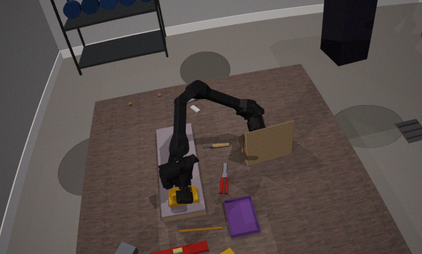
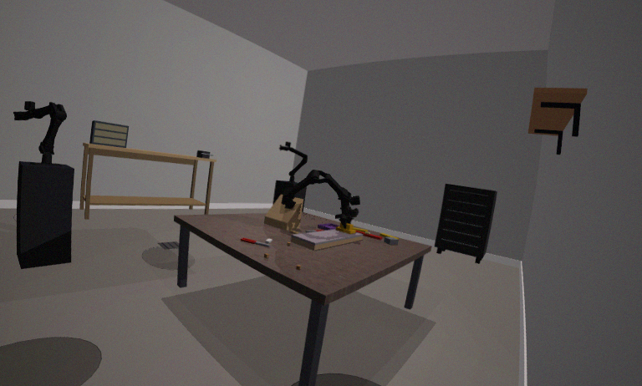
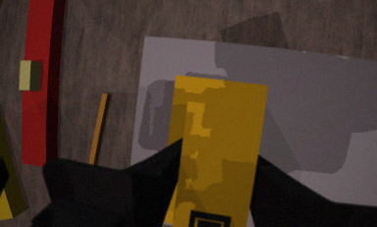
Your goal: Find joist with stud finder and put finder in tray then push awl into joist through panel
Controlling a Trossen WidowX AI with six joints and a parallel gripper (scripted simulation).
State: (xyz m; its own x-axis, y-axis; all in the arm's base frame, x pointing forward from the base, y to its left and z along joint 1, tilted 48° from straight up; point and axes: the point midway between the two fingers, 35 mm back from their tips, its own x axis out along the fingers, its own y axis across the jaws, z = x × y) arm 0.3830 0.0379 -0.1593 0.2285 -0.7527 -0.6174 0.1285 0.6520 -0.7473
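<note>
Right now my gripper tip is 40 mm past the small light, 30 mm below it and 10 mm to the right of it. The rest, counted from my gripper tip: pencil 150 mm to the left, 60 mm below, 40 mm behind; red level 220 mm to the left, 70 mm ahead, 50 mm below; yellow stud finder 20 mm behind, 20 mm above.
</note>
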